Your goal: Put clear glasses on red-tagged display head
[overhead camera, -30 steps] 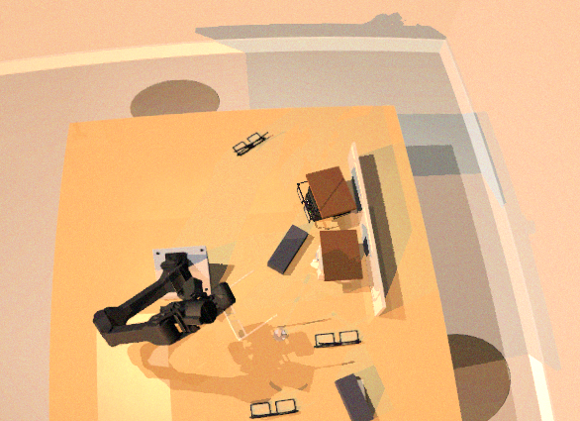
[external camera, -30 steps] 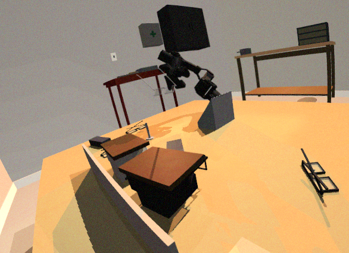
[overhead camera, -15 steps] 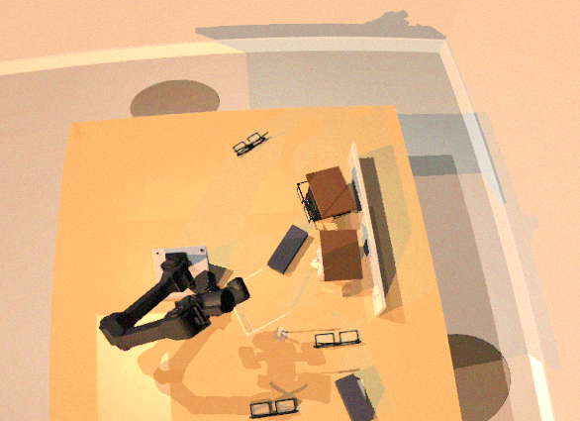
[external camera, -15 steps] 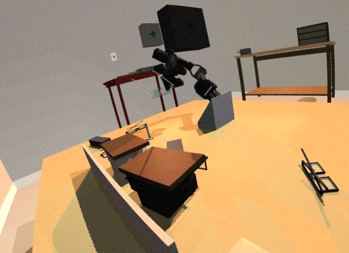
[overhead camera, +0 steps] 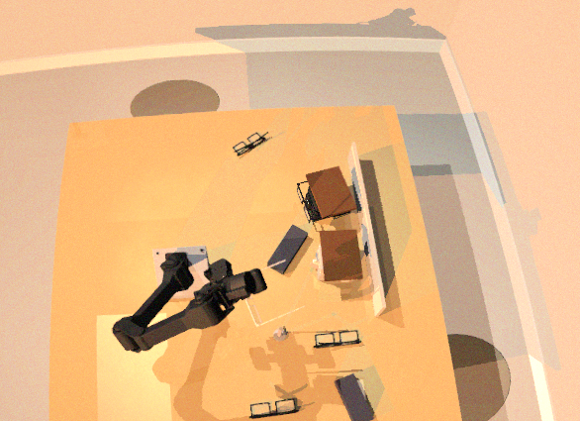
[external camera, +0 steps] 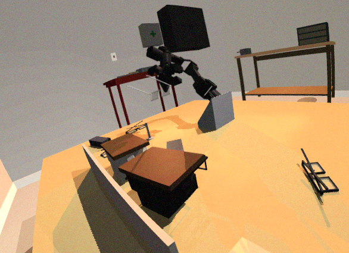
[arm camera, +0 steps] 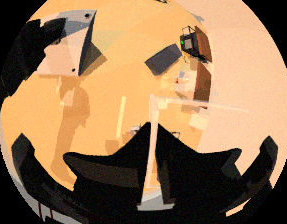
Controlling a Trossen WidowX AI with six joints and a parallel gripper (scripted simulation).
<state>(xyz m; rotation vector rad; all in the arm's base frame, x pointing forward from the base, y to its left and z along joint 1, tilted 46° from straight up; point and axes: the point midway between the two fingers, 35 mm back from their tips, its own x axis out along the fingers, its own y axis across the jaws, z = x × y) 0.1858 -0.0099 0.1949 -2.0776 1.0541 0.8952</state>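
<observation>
My gripper tip is 280 mm short of the pale head, 130 mm to the right of it and 160 mm above it. The rest, counted from my gripper tip: dark head: 280 mm ahead, 340 mm to the left, 160 mm below; white back panel: 420 mm ahead, 240 mm to the left, 160 mm below.
</observation>
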